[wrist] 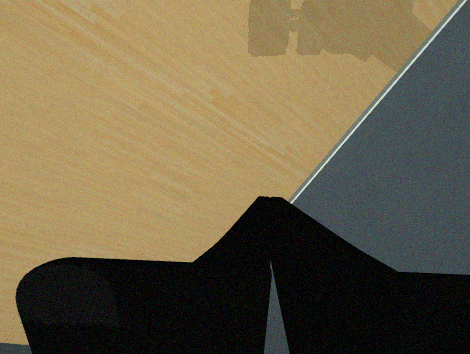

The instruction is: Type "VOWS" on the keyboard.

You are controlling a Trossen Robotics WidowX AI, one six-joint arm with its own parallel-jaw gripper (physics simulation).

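Places are measured from the arm's base along level axes (x ahead, y left, z up), in metres.
Pixels of known places: gripper, fingertip midpoint: (268, 208).
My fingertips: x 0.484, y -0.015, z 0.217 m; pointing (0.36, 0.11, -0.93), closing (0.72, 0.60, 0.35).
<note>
Behind a point stands the place of what it marks.
My gripper (268, 208) @[x 0.484, y -0.015, z 0.218 m] shows as a black shape across the bottom of the wrist view. Its two fingertips meet, with a thin wedge-shaped gap lower down between the fingers, and it is shut with nothing between them. The fingertips appear over the wooden table top (125, 150) @[x 0.527, y -0.162, z -0.148 m], close beside its edge. The keyboard does not show in the wrist view.
The table's pale, straight edge (350, 134) @[x 0.846, y 0.095, z -0.147 m] runs diagonally from the fingertips to the top right. Beyond it lies a dark blue-grey surface (400, 160). A shadow (350, 25) @[x 0.695, y 0.207, z -0.148 m] falls on the wood at the top, near that edge.
</note>
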